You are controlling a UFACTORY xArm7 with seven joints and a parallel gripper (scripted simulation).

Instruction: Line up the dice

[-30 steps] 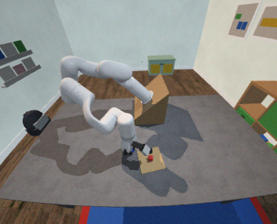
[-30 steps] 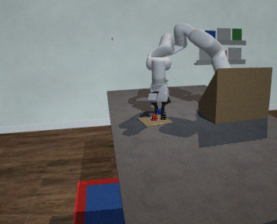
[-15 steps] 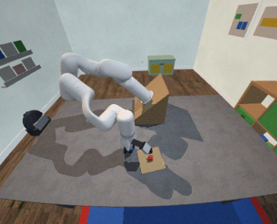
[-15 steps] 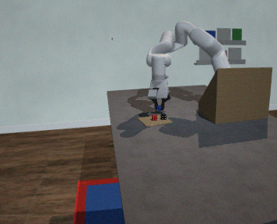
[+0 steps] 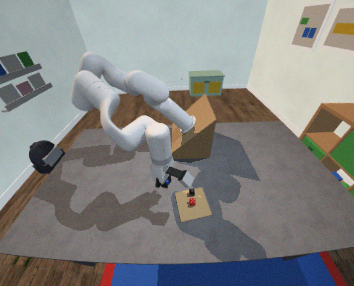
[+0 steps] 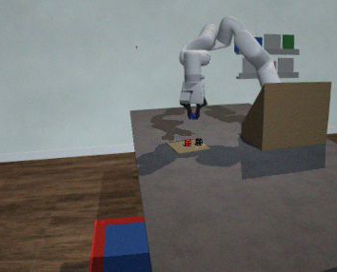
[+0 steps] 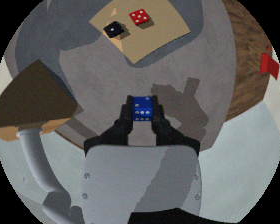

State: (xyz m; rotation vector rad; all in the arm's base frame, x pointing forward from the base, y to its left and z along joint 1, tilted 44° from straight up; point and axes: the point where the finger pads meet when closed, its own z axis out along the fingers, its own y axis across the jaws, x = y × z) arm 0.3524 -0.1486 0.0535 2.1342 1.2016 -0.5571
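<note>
The red die is 6 cm ahead of my hand, 11 cm to the left of it and 10 cm below it. The rest, counted from my hand: tan mat (6 cm ahead, 11 cm to the left, 11 cm below); then black die (1 cm ahead, 12 cm to the left, 10 cm below); then blue die (1 cm below).
</note>
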